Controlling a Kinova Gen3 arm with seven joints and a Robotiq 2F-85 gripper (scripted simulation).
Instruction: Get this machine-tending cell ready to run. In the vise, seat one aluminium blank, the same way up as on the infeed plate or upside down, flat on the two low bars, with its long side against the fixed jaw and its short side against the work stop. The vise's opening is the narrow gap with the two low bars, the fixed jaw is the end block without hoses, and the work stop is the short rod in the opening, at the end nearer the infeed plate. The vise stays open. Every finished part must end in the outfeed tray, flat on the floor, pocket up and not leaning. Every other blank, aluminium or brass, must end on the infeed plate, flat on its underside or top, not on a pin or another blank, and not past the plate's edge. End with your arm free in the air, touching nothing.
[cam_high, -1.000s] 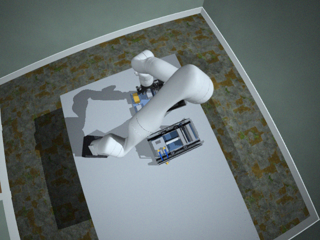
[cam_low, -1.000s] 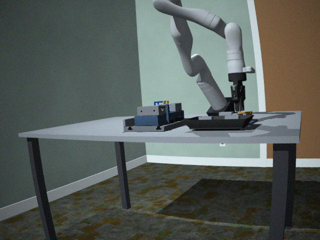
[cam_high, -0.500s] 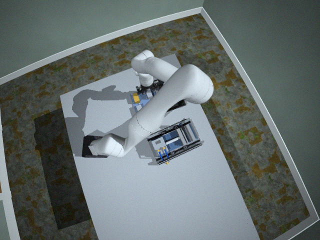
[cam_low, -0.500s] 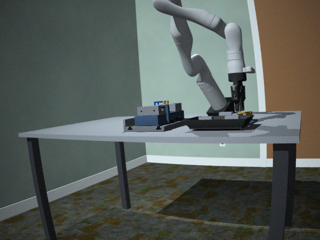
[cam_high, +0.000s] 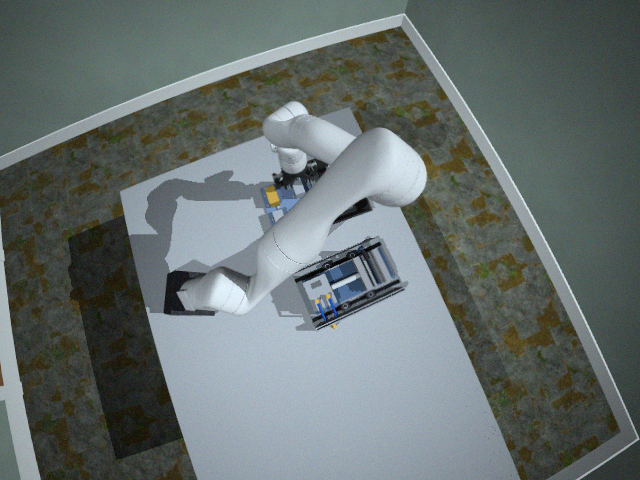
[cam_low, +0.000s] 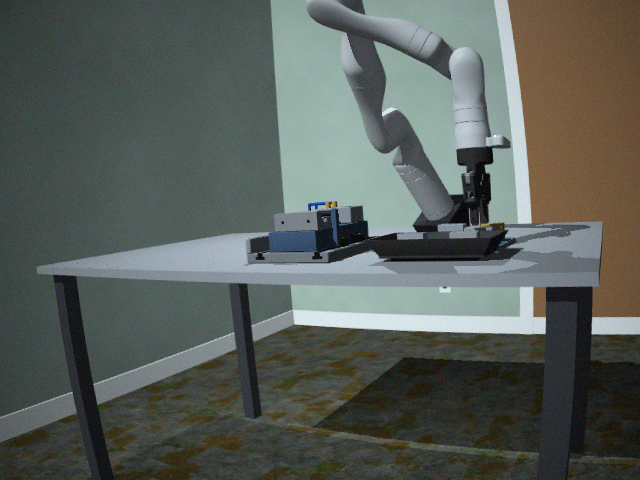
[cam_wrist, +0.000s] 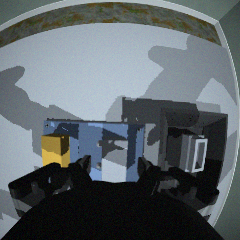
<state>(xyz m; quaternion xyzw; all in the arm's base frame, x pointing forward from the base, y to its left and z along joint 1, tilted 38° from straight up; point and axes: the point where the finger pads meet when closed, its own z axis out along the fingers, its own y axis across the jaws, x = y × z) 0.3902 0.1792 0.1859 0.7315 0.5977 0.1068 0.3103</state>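
Right now my hand is 9 cm past the brass blank, 3 cm to the right of it and 4 cm above it. Also, from my hand: vise: 7 cm behind, 34 cm to the right, 2 cm below.
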